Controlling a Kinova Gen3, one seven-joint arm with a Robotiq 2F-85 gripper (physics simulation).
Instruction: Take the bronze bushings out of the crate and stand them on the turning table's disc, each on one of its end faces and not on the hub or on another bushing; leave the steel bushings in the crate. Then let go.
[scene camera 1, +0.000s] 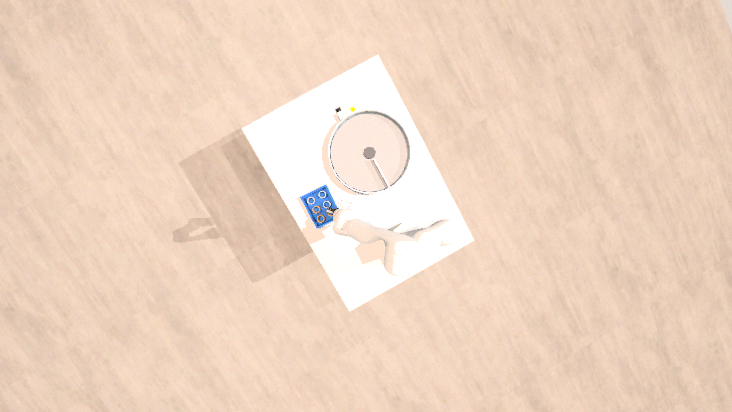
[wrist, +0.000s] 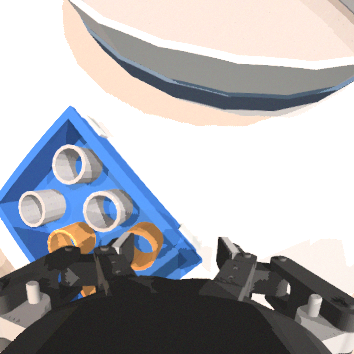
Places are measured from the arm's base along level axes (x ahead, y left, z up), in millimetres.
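Pixels of known places: gripper, fingertip midpoint: (wrist: 175, 247).
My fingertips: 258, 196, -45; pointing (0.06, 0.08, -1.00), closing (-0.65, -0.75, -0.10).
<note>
Ahead of a thing's pixels: the offset from my fingertips to its top centre, as dx, dy, dz. "spot": to the spot under its first point. Level surfaces: height alone.
The blue crate {+61, +75, -21} (scene camera 1: 305, 207) (wrist: 125, 170) holds three steel bushings {+112, +112, -28} (scene camera 1: 307, 200) {+117, +45, -28} (wrist: 94, 167) and three bronze bushings. One bronze bushing {+58, +105, -28} (scene camera 1: 312, 209) (wrist: 84, 237) is beside the steel ones. Another bronze bushing {+13, +41, -28} (wrist: 156, 245) is near the crate's corner, partly behind the left finger. A third bronze bushing {+4, +104, -28} (scene camera 1: 317, 219) (wrist: 88, 291) is mostly hidden by the gripper in the wrist view. My gripper (scene camera 1: 331, 210) (wrist: 175, 247) is open over the crate's edge, with no bushing held between its fingers. The turning table's disc {+218, -268, -10} (scene camera 1: 353, 143) (wrist: 200, 25) has a grey hub {+218, -268, -10} (scene camera 1: 368, 152) and shows no bushings.
A thin bar {spot: +103, -275, +20} (scene camera 1: 380, 172) runs from the hub to the disc's raised rim (scene camera 1: 409, 152) (wrist: 237, 80). A black block {spot: +489, -210, -45} (scene camera 1: 338, 109) and a yellow block {spot: +453, -273, -12} (scene camera 1: 352, 109) are beyond the disc. The arm (scene camera 1: 368, 230) reaches over the white table {dz -71} (scene camera 1: 286, 138) beside the crate.
</note>
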